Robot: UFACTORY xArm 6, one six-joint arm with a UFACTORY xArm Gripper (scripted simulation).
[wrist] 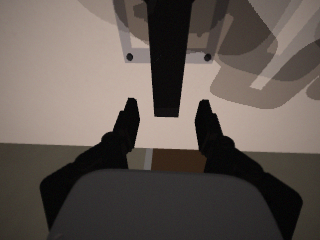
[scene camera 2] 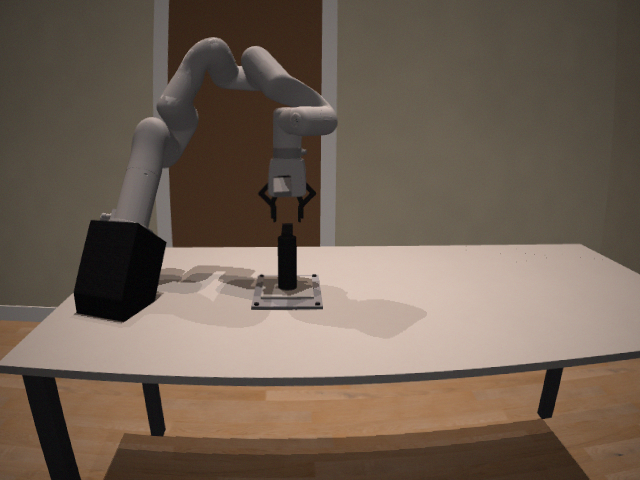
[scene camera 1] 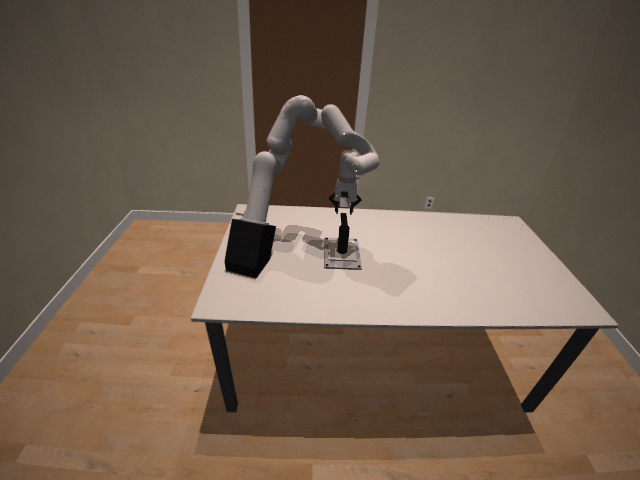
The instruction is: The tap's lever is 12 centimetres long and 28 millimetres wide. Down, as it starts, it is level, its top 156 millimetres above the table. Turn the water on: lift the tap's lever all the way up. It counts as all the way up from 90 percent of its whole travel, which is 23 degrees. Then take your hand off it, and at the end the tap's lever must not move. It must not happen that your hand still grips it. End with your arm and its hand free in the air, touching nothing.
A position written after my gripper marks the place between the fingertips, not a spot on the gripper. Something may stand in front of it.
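Observation:
Black tap lever [scene camera 1: 339, 250] in sight. My gripper [scene camera 2: 287, 221] too. Gripper also in the wrist view [wrist: 167, 109].

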